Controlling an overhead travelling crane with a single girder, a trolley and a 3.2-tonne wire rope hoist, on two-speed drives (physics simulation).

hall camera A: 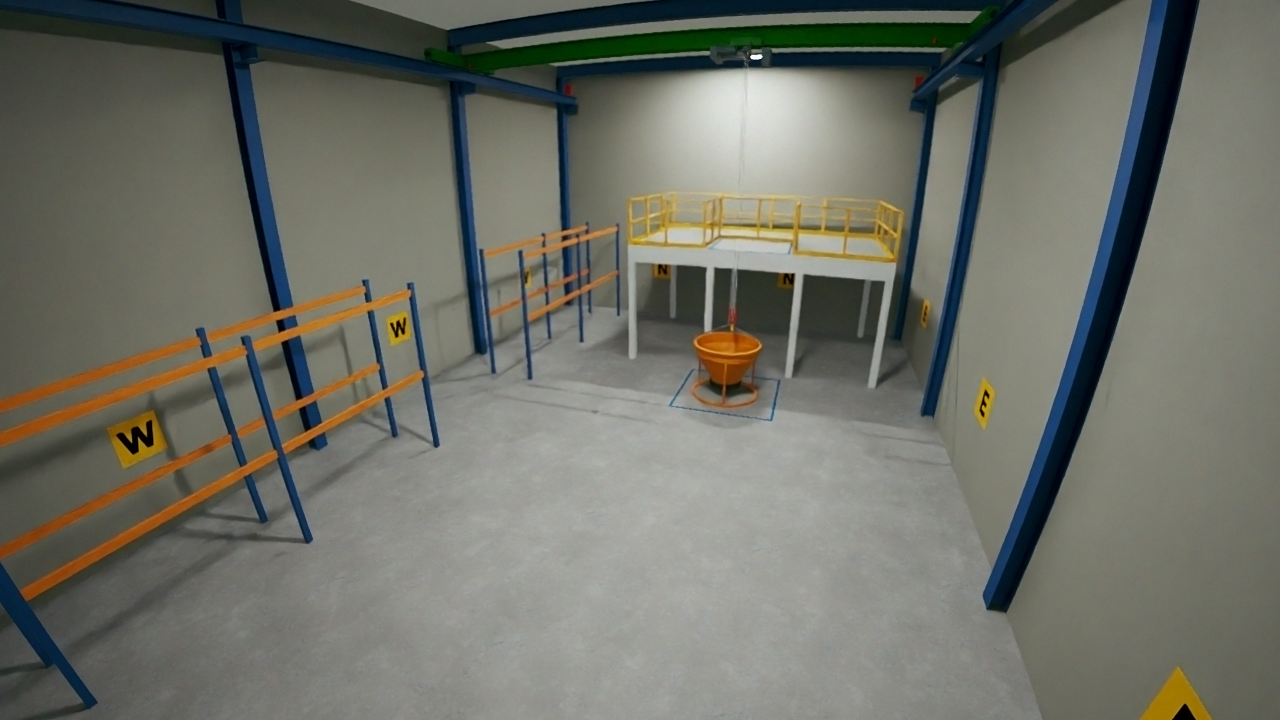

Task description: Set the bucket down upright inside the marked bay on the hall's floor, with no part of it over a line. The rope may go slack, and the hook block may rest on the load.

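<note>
The orange bucket (726, 360) is upright, with its round base ring low at the hall's floor. In this view the ring shows within the blue lines of the marked bay (776, 400), with strips of floor between ring and lines. Whether the ring touches the floor or hangs slightly above it is too small to tell. The red hook block (732, 317), my gripper, is above the bucket's rim and joined to it by thin rigging. The rope runs up from it to the trolley (741, 55) and looks straight. The hook's opening is too small to see.
A white platform (760, 260) with yellow railings stands close behind the bucket, its legs (793, 326) behind and to the right. Orange and blue racks (295, 486) (526, 331) stand along the left wall. The green girder (608, 48) spans the hall overhead.
</note>
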